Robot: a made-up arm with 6 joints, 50 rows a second.
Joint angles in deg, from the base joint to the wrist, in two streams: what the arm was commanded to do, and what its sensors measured. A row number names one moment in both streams.
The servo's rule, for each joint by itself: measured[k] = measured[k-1] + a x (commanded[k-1-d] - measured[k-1]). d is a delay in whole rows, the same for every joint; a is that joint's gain. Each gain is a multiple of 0.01, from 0.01 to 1. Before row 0 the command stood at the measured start. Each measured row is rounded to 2 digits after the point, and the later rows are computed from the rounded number. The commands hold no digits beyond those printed.
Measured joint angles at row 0:
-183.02, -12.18, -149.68, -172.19, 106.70, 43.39
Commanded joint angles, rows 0 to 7:
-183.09, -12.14, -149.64, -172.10, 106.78, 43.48
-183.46, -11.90, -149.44, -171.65, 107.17, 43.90
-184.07, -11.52, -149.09, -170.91, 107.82, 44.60
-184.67, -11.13, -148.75, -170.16, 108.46, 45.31
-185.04, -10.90, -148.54, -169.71, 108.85, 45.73
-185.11, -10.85, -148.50, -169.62, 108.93, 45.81
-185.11, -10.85, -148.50, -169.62, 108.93, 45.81
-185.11, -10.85, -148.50, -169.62, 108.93, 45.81
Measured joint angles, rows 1 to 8:
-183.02, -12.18, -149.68, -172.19, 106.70, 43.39
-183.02, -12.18, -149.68, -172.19, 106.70, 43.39
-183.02, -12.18, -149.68, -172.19, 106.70, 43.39
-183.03, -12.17, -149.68, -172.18, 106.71, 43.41
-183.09, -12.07, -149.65, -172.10, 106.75, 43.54
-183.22, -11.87, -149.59, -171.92, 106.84, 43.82
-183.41, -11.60, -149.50, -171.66, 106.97, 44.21
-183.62, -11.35, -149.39, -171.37, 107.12, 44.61
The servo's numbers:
d 3
a 0.13 0.36 0.11 0.15 0.08 0.26

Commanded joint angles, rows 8 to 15:
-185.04, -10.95, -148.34, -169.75, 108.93, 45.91
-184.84, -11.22, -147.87, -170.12, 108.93, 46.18
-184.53, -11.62, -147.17, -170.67, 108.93, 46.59
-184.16, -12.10, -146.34, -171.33, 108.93, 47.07
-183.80, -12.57, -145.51, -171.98, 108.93, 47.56
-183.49, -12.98, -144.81, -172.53, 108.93, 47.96
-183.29, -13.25, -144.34, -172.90, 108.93, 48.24
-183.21, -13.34, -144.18, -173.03, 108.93, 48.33
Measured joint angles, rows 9 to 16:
-183.81, -11.17, -149.29, -171.11, 107.26, 44.92
-183.98, -11.05, -149.20, -170.89, 107.39, 45.15
-184.13, -10.98, -149.12, -170.70, 107.51, 45.32
-184.25, -10.97, -149.03, -170.56, 107.62, 45.47
-184.33, -11.06, -148.90, -170.49, 107.72, 45.65
-184.36, -11.26, -148.71, -170.52, 107.82, 45.89
-184.33, -11.56, -148.45, -170.64, 107.91, 46.20
-184.26, -11.92, -148.13, -170.84, 107.99, 46.55

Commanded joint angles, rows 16 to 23:
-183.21, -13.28, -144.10, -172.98, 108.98, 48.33
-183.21, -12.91, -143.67, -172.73, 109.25, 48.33
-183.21, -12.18, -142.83, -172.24, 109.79, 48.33
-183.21, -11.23, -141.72, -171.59, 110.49, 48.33
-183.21, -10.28, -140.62, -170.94, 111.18, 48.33
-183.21, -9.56, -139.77, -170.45, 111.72, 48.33
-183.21, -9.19, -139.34, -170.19, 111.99, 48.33
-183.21, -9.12, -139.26, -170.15, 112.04, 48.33
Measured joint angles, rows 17 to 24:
-184.16, -12.30, -147.76, -171.09, 108.07, 46.92
-184.05, -12.64, -147.38, -171.36, 108.14, 47.26
-183.94, -12.89, -147.03, -171.61, 108.20, 47.54
-183.85, -13.03, -146.71, -171.82, 108.26, 47.75
-183.77, -12.99, -146.38, -171.96, 108.34, 47.90
-183.70, -12.70, -145.99, -172.00, 108.46, 48.01
-183.64, -12.17, -145.52, -171.94, 108.62, 48.09
-183.58, -11.49, -144.98, -171.79, 108.82, 48.15

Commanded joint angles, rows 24 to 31:
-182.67, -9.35, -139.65, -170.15, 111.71, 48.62
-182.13, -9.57, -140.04, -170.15, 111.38, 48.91
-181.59, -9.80, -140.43, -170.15, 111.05, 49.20
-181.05, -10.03, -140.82, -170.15, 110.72, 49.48
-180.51, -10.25, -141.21, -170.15, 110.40, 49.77
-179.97, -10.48, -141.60, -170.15, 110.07, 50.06
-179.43, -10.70, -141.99, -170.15, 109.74, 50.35
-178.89, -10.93, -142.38, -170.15, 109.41, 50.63
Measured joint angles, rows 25 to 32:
-183.53, -10.80, -144.41, -171.59, 109.05, 48.20
-183.49, -10.22, -143.85, -171.38, 109.29, 48.23
-183.45, -9.82, -143.35, -171.20, 109.51, 48.26
-183.35, -9.65, -142.94, -171.04, 109.69, 48.35
-183.19, -9.62, -142.62, -170.91, 109.83, 48.50
-182.98, -9.68, -142.38, -170.80, 109.93, 48.68
-182.73, -9.81, -142.21, -170.70, 109.99, 48.89
-182.44, -9.97, -142.10, -170.62, 110.02, 49.12

